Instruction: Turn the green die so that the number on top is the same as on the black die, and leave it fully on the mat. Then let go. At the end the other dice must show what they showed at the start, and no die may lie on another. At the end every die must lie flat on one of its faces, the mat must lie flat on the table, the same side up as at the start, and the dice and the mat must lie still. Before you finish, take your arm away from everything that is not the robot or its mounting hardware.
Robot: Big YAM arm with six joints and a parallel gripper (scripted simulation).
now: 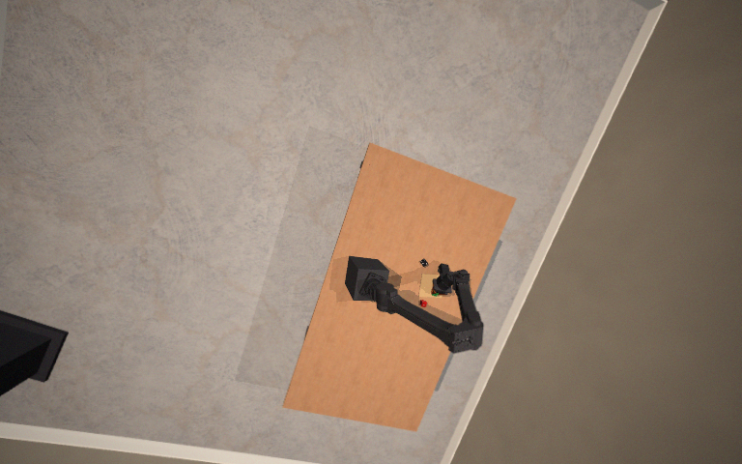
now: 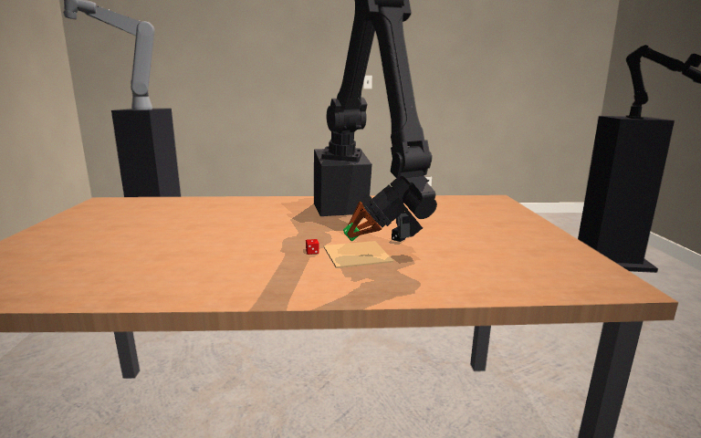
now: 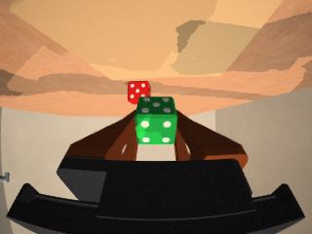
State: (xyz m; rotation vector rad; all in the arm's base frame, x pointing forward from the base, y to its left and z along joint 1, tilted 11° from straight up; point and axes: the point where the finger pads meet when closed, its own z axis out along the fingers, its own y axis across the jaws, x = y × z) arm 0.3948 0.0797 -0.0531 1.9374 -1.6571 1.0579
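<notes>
The tan mat is 20 mm to the left of my hand and 60 mm below it. The rest, counted from my hand: green die: right at my hand; red die: 100 mm to the right, 40 mm below; black die: 130 mm behind, 120 mm to the left, 40 mm below.
</notes>
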